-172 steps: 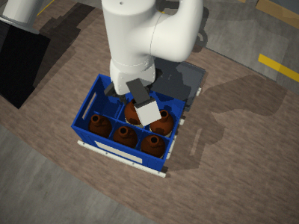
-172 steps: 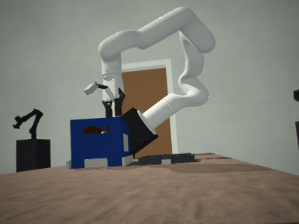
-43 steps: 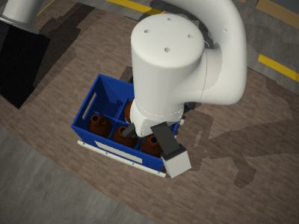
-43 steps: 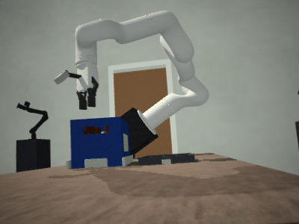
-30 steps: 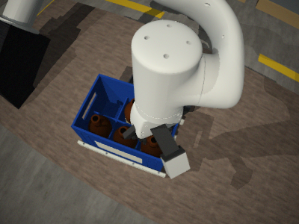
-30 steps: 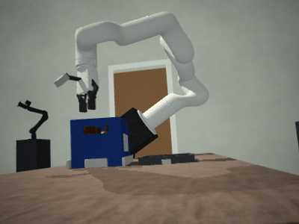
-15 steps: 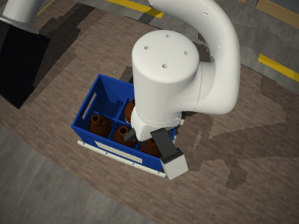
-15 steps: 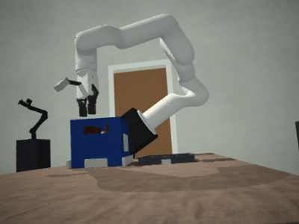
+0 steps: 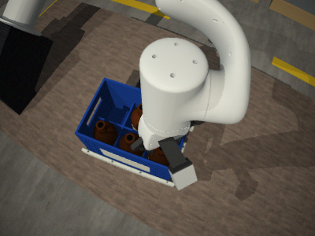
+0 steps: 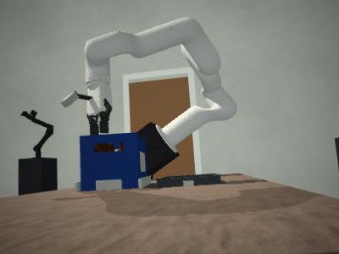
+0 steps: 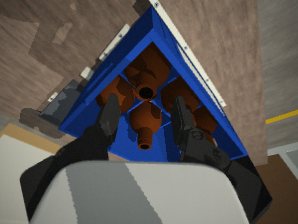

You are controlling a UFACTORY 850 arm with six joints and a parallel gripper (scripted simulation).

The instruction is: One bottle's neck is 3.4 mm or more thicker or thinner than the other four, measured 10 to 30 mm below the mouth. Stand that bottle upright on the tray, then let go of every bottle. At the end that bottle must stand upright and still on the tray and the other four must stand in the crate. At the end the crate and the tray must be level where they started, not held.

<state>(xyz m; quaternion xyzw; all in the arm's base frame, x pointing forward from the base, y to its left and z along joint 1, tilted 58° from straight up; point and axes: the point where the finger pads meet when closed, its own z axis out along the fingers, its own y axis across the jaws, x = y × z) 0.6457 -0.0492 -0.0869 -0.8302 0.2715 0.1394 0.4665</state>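
The blue crate is 9 cm behind my hand, 3 cm to the left of it and 12 cm below it. Also, from my hand: dark grey tray (9 cm behind, 29 cm to the left, 19 cm below).
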